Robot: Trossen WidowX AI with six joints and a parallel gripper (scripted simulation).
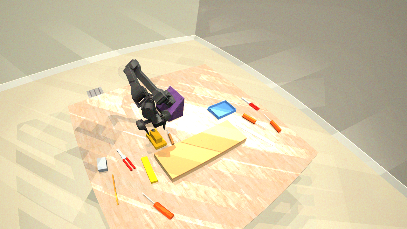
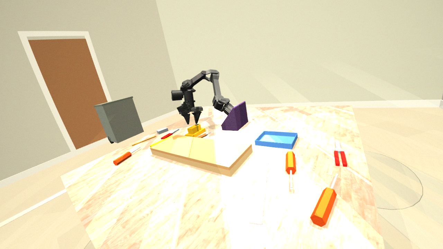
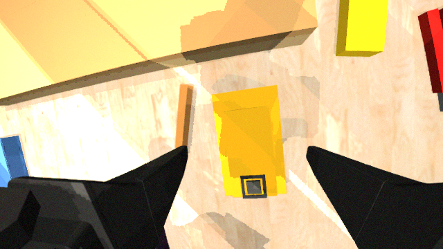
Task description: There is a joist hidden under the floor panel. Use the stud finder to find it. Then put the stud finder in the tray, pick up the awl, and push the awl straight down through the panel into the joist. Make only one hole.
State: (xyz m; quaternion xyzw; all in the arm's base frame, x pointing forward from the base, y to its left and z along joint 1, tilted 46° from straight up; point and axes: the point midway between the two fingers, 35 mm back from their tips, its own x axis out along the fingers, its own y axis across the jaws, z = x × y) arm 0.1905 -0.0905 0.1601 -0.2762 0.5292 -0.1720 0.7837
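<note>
The yellow stud finder is 2 cm behind my gripper tip and 3 cm below it. Also, from my gripper tip: yellow level (17 cm ahead, 12 cm to the right, 7 cm below); then grey block (5 cm ahead, 35 cm to the right, 6 cm below); then awl (1 cm behind, 8 cm to the left, 7 cm below).
</note>
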